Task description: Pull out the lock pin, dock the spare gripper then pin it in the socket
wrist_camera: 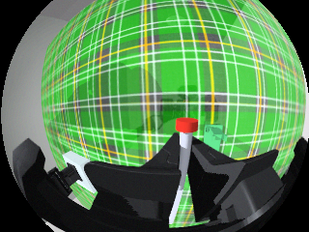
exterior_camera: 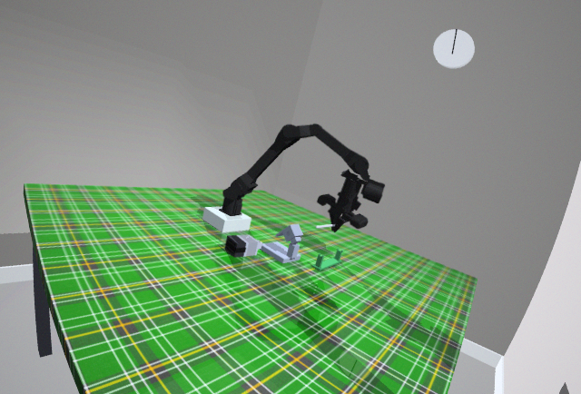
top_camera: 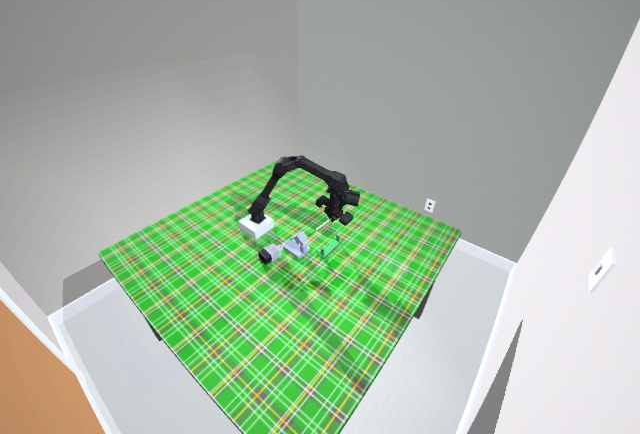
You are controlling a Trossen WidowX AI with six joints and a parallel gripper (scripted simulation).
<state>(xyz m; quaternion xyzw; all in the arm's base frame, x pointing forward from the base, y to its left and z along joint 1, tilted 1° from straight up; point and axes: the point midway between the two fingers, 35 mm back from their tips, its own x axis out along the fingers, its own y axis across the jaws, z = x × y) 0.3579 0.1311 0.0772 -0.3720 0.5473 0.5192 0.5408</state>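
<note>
My gripper tip is now 9 cm to the left of the green u-shaped cradle, 6 cm above it and 4 cm short of it. Round my gripper tip: light grey mount (18 cm to the right, 8 cm behind, 3 cm below); then spare gripper (27 cm to the right, 16 cm behind, 7 cm below).
</note>
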